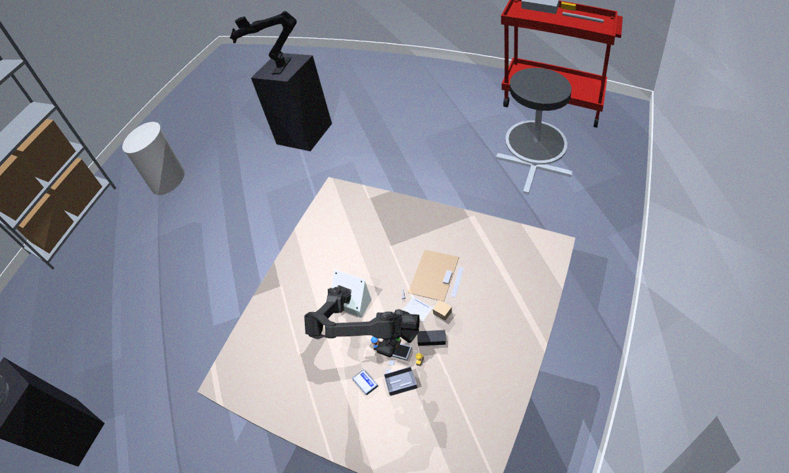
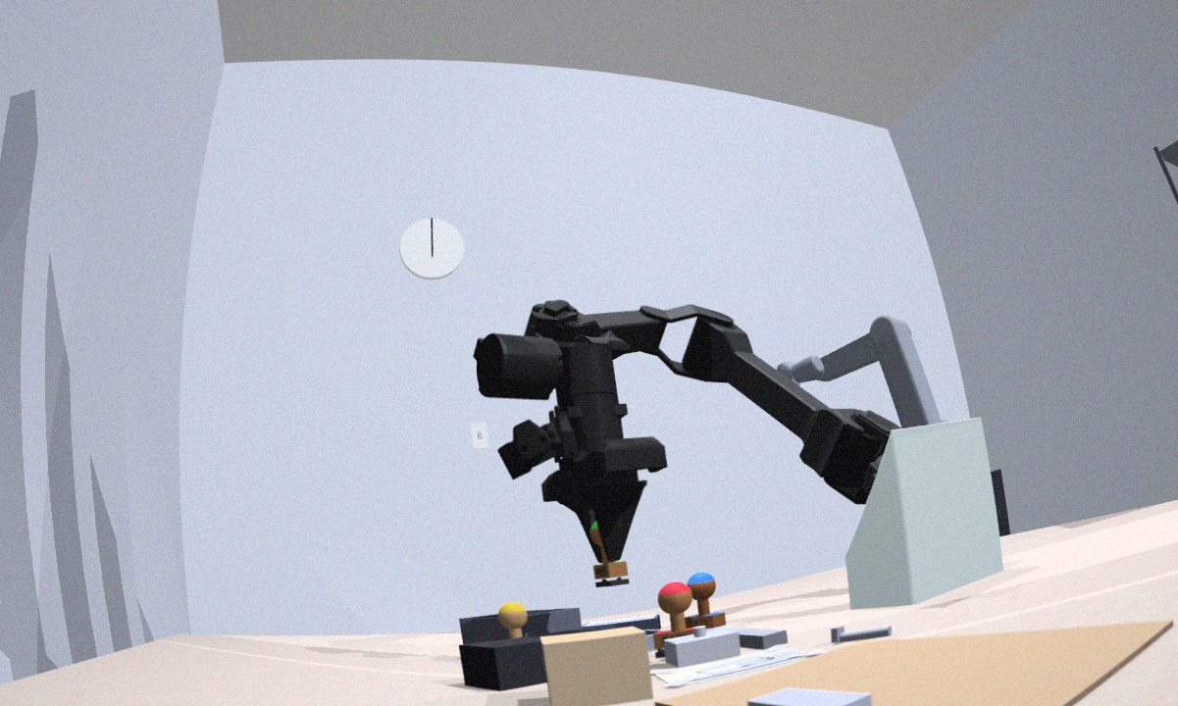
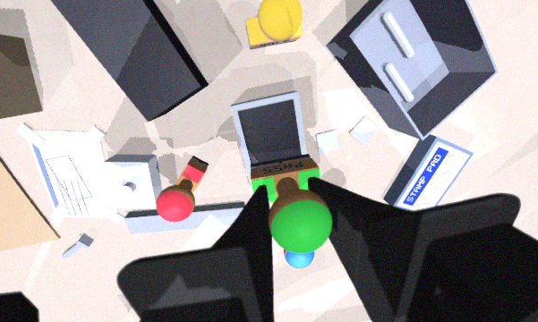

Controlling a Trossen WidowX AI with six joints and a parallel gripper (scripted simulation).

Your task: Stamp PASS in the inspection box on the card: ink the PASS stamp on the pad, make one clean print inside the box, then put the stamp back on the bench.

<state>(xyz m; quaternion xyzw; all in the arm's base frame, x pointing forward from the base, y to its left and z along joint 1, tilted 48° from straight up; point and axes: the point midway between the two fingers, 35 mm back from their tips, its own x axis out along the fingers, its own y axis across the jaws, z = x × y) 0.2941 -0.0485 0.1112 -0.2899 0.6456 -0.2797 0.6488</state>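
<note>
Right now the ink pad is 9 cm below my gripper tip. The rest, counted from my gripper tip: yellow-knobbed stamp: 10 cm ahead, 7 cm below, 1 cm to the right; then red-knobbed stamp: 9 cm to the left, 7 cm below, 2 cm behind; then blue stamp: 10 cm behind, 7 cm below, 1 cm to the right.
</note>
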